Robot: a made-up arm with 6 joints. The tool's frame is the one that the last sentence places.
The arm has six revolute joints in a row. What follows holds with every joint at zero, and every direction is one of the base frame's. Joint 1 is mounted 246 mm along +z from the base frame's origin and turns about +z. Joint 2 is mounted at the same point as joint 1 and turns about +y. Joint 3 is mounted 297 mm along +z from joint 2 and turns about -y. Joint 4 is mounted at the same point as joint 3 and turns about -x. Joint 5 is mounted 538 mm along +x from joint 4 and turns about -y. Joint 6 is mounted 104 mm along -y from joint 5 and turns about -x. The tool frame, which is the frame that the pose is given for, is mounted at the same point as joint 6; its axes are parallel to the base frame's.
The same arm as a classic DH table. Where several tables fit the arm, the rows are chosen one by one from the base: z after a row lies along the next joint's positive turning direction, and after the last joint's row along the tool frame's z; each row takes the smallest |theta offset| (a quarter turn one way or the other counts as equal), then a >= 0, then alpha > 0; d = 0 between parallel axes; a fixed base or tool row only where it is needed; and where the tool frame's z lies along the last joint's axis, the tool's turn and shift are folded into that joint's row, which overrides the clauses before.
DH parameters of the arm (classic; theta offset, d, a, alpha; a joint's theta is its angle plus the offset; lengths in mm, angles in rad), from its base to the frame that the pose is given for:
joint 1: 0 246 0 -1.5708
joint 2: -1.5708 0 297 3.1416
joint 3: 0 0 0 -1.5708
joint 4: 0 -538 0 1.5708
joint 5: 0 104 0 -1.5708
joint 6: 1.5708 0 0 1.5708
tool (fixed): -1.5708 0 0 0

